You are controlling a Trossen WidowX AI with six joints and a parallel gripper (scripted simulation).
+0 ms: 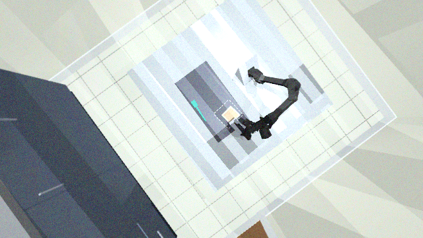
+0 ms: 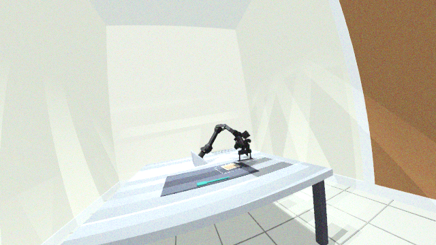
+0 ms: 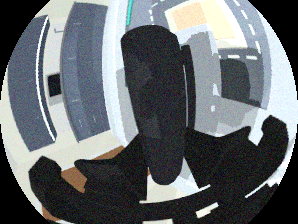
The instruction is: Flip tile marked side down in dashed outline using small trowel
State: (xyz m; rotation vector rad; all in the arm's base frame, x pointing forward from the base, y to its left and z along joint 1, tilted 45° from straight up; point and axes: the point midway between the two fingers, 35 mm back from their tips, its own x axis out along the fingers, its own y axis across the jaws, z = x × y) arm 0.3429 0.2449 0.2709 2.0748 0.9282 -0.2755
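Now: gripper tip 360 mm to the left of the grey mat, 90 mm above it and 30 mm short of it. Round my gripper tip: white tile: 170 mm to the right, 70 mm below, 30 mm behind; then teal trowel: 380 mm to the right, 170 mm ahead, 70 mm below.
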